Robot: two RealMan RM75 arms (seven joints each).
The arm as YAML. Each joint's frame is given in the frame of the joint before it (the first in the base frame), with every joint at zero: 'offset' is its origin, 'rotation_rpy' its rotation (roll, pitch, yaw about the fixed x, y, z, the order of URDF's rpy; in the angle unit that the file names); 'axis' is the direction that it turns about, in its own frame. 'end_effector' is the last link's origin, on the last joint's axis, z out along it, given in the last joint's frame.
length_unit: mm
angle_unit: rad
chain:
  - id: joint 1
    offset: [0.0, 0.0, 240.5]
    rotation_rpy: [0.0, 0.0, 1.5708]
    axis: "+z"
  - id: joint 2
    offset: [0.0, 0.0, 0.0]
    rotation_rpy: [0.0, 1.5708, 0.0]
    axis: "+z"
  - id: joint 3
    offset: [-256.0, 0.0, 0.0]
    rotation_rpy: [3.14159, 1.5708, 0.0]
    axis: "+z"
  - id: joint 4
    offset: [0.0, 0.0, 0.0]
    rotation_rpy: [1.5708, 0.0, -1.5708]
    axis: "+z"
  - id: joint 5
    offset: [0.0, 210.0, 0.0]
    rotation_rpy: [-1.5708, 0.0, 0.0]
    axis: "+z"
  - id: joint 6
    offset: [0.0, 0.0, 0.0]
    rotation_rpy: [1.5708, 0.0, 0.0]
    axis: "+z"
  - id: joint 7
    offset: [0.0, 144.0, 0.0]
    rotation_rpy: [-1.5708, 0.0, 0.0]
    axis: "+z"
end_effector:
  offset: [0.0, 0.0, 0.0]
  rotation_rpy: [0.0, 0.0, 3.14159]
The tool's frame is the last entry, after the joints.
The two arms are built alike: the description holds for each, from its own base.
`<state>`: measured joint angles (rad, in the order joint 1, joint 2, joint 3, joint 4, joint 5, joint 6, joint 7); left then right.
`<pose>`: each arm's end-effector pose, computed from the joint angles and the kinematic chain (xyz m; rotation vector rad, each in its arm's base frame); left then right.
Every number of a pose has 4 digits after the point. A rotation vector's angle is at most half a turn.
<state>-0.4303 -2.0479 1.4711 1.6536 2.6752 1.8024 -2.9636 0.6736 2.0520 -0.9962 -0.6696 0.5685 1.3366 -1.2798</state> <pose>-0.1971 0.3018 0.0332 -2.2807 -1.3226 0.6216 0.2927 0.3490 -0.0281 -2.8214 0.8696 -0.4093</pose>
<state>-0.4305 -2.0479 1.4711 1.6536 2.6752 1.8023 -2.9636 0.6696 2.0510 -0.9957 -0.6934 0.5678 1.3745 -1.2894</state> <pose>-0.1970 0.3018 0.0332 -2.2807 -1.3223 0.6214 0.2899 0.3470 -0.0248 -2.8474 0.8534 -0.4118</pose>
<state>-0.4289 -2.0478 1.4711 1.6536 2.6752 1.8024 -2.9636 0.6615 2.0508 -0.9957 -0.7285 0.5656 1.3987 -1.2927</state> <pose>-0.1975 0.3015 0.0332 -2.2798 -1.3243 0.6222 0.2877 0.3475 -0.0197 -2.8522 0.8316 -0.4132</pose>
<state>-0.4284 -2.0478 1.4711 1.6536 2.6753 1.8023 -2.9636 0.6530 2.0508 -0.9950 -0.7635 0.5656 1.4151 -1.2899</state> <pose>-0.1977 0.3014 0.0332 -2.2795 -1.3248 0.6223 0.2855 0.3487 -0.0146 -2.8466 0.8164 -0.4094</pose>
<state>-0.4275 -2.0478 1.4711 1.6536 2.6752 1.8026 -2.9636 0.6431 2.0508 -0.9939 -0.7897 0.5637 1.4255 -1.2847</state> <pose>-0.1979 0.3012 0.0332 -2.2791 -1.3261 0.6228 0.2855 0.3487 -0.0106 -2.8374 0.8137 -0.4090</pose>
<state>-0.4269 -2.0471 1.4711 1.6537 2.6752 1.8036 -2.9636 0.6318 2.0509 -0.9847 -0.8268 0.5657 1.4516 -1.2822</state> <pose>-0.1983 0.3010 0.0334 -2.2783 -1.3270 0.6245 0.2836 0.3483 -0.0046 -2.8342 0.8108 -0.3958</pose>
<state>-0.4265 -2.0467 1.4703 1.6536 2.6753 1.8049 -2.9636 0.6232 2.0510 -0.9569 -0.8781 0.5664 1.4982 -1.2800</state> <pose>-0.1986 0.3008 0.0337 -2.2773 -1.3287 0.6258 0.2793 0.3483 0.0054 -2.8321 0.8104 -0.3675</pose>
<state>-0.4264 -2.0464 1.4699 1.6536 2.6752 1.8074 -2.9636 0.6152 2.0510 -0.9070 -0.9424 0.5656 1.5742 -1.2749</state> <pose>-0.1988 0.3005 0.0339 -2.2771 -1.3305 0.6283 0.2737 0.3462 0.0196 -2.8340 0.8270 -0.3241</pose>
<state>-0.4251 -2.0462 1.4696 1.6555 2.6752 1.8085 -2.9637 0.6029 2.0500 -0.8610 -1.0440 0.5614 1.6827 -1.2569</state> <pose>-0.1990 0.3002 0.0342 -2.2764 -1.3310 0.6284 0.2653 0.3412 0.0397 -2.8374 0.8373 -0.2985</pose>
